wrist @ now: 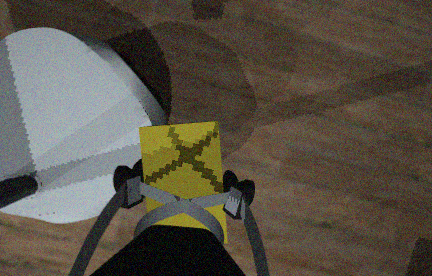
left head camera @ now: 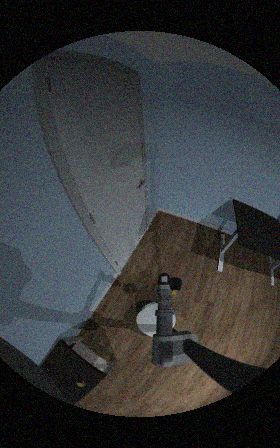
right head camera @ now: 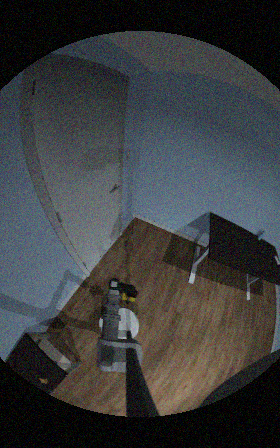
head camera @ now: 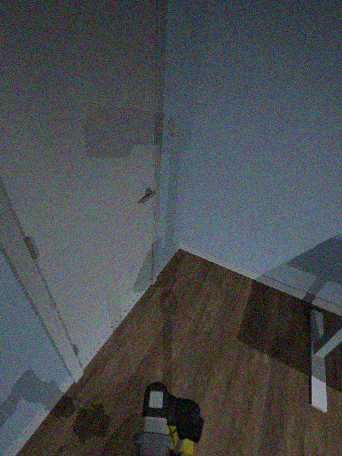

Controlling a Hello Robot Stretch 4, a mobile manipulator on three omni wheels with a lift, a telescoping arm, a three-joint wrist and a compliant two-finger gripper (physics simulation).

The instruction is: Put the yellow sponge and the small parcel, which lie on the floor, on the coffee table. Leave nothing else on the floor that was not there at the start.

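Pixels of known places: gripper, fingertip midpoint: (wrist: pixel 186 179) (right head camera: pixel 129 297); robot's base at its link origin: (left head camera: pixel 155 317) (right head camera: pixel 119 323).
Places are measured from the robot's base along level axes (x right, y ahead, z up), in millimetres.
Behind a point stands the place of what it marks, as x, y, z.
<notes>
The yellow sponge (head camera: pixel 186 446) {110, 246, 531} (left head camera: pixel 174 293) {127, 229, 530} (right head camera: pixel 132 299) {114, 240, 531} (wrist: pixel 156 155) {55, 249, 531} is between the two fingertips of my gripper (wrist: pixel 186 179) {87, 265, 489}, which touch its sides. The gripper is shut on it and holds it above the floor, close to my round white base in the wrist view. The small parcel cannot be made out in these views. A dark-topped table (left head camera: pixel 257 232) {1176, 666, 693} (right head camera: pixel 237 242) {1329, 733, 692} with white legs stands at the right by the wall; I cannot tell for sure whether it is the coffee table.
A dark-topped piece of furniture (left head camera: pixel 72 370) {-732, -713, 423} (right head camera: pixel 35 360) stands at the lower left, with a small orange-yellow thing (left head camera: pixel 80 384) (right head camera: pixel 43 381) on it. A pale door (head camera: pixel 100 200) {-319, 915, 1016} and a blue wall (head camera: pixel 260 150) {535, 1596, 1083} meet in the corner ahead. My white base (wrist: pixel 75 95) {-60, 55, 187} is beside the sponge.
</notes>
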